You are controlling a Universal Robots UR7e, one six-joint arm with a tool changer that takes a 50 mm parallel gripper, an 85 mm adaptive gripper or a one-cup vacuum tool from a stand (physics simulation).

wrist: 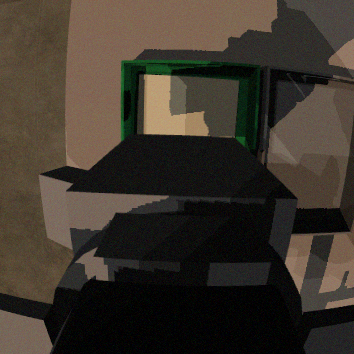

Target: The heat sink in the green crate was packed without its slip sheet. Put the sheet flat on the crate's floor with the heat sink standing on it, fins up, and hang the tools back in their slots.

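Places are measured from the arm's base along level axes (x right, y ahead, z up), in millimetres.
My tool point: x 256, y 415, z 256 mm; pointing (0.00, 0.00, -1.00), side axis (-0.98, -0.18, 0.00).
Observation:
Behind a point stands the place of what it marks.
The green crate (124,100) @(x 324, y 371, z -6 mm) is in the upper middle of the wrist view, with its near part hidden behind my tool. Its visible inside shows a flat tan surface (157,95) @(x 295, y 361, z -37 mm), part lit and part in grey shadow. I cannot tell whether this is the slip sheet or the crate's own floor. The heat sink does not show in the visible part of the crate. My gripper (182,165) fills the lower middle as stacked dark blocks. Its fingertips cannot be made out, so I cannot tell whether it is open, shut or holding something. The tool slots do not show.
A dark-walled crate (322,220) @(x 55, y 464, z -33 mm) stands close beside the green crate on the right, with a grey-brown inside. The pinkish-tan table top (95,100) @(x 365, y 380, z -42 mm) ends on the left at a straight edge, with the brown floor (30,100) beyond. Broad dark shadows fall across the upper right.

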